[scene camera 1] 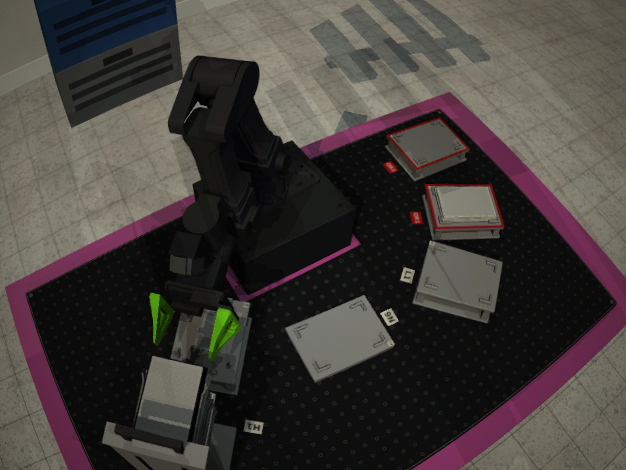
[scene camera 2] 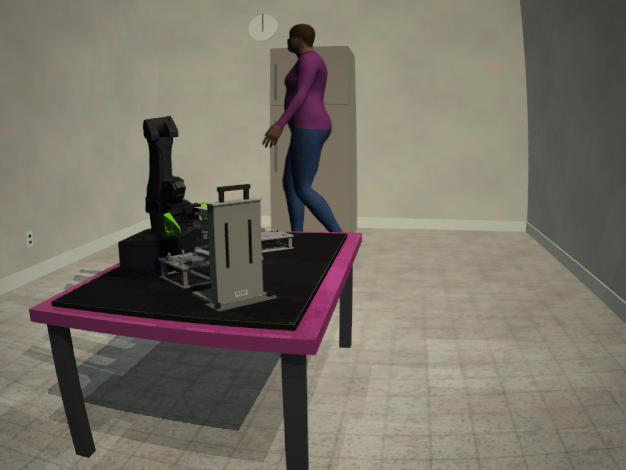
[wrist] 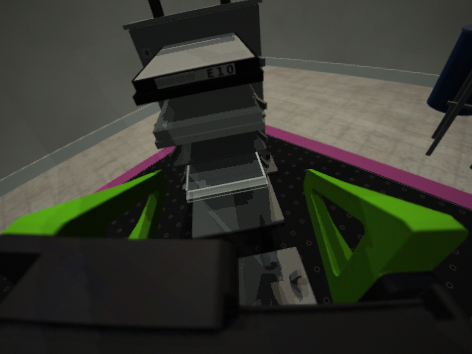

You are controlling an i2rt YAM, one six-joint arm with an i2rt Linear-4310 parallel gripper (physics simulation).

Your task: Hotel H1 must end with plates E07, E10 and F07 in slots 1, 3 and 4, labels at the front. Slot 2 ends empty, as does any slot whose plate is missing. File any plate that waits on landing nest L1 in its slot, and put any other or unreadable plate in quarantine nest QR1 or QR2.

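Places are measured from the arm's base along level axes (x ahead, y left, z up), in metres.
Pixels of known places: gripper, fingertip midpoint: (scene camera 1: 182, 352) (wrist: 235, 177); arm's base at its link origin: (scene camera 1: 269, 195) (scene camera 2: 160, 233).
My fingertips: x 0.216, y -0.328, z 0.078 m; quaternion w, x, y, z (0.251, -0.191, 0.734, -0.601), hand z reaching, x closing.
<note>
For each thing: its top centre in the pictures, then the offset to it from my fingertips. "pt": a spot on its surface instead.
- Plate E10 at its top centre: (wrist: 196, 49) (scene camera 1: 168, 398) 0.078 m ahead, 0.066 m right, 0.060 m up
- grey shelf at its top centre: (wrist: 206, 91) 0.078 m ahead, 0.065 m right, 0.024 m up
- pale-rimmed piece at its top centre: (wrist: 220, 148) 0.079 m ahead, 0.067 m right, 0.047 m down
- Landing nest L1 at its top centre: (scene camera 1: 463, 273) (scene camera 2: 266, 233) 0.133 m ahead, 0.523 m left, 0.115 m down
- pale plate at its top centre: (scene camera 1: 466, 201) 0.014 m ahead, 0.667 m left, 0.117 m down
- QR1 at a spot on its surface: (scene camera 1: 500, 217) pt 0.087 m ahead, 0.712 m left, 0.131 m down
- QR2 at its top centre: (scene camera 1: 429, 140) 0.167 m back, 0.742 m left, 0.125 m down
- low bare grey nest at its top centre: (scene camera 1: 340, 335) 0.068 m ahead, 0.271 m left, 0.153 m down
- black top handle at a spot on its surface: (scene camera 2: 233, 187) pt 0.134 m ahead, 0.133 m right, 0.118 m up
Hotel H1 (scene camera 1: 197, 450) (scene camera 2: 237, 242) (wrist: 200, 30) stands at the front left. Plate E10 (scene camera 1: 171, 379) (wrist: 197, 75), black with a pale top, lies in an upper level, label towards my wrist camera; its exact slot is unclear. Below it are a grey shelf (wrist: 210, 132) and a pale-rimmed piece (wrist: 227, 190) with no readable label. My gripper (scene camera 1: 184, 351) (scene camera 2: 192, 222) (wrist: 235, 177) is open and empty, in front of the hotel. Landing nest L1 (scene camera 1: 460, 275) is bare. A pale plate (scene camera 1: 465, 202) lies on QR1 (scene camera 1: 500, 217). QR2 (scene camera 1: 429, 144) is bare.
A low bare grey nest (scene camera 1: 338, 338) labelled N6 lies mid-table. Another grey nest (scene camera 1: 235, 354) (scene camera 2: 184, 268) (wrist: 275, 275) stands under the gripper, between arm base and hotel. The hotel has a black top handle (scene camera 2: 233, 187). A person (scene camera 2: 308, 96) is behind the table.
</note>
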